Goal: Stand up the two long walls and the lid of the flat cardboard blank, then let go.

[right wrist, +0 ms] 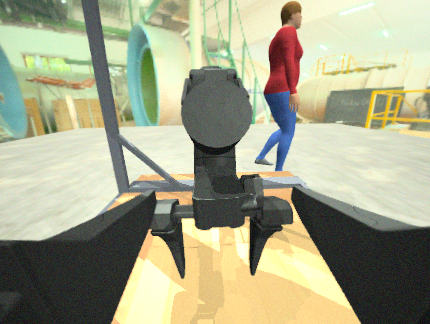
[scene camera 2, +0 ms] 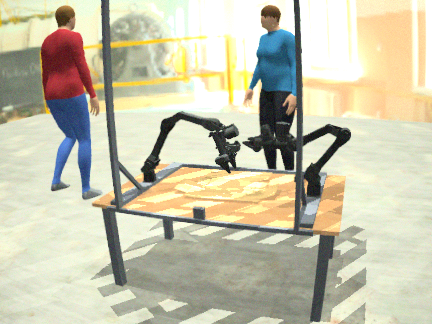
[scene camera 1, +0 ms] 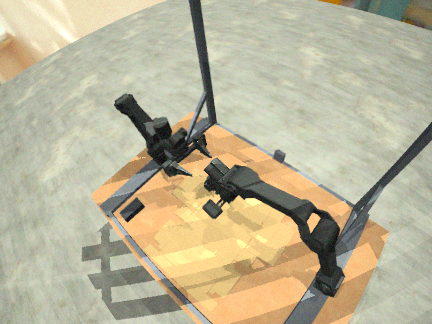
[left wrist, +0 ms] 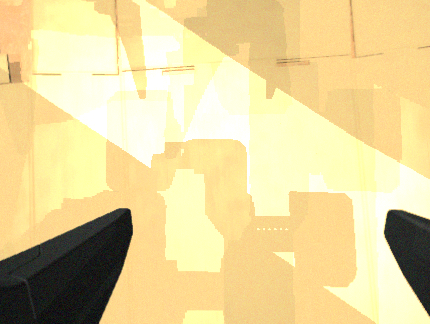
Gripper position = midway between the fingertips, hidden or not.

Scene:
My left gripper (left wrist: 256, 220) is open, with nothing in its grasp. My right gripper (scene camera 1: 202, 166) is open and holds nothing.

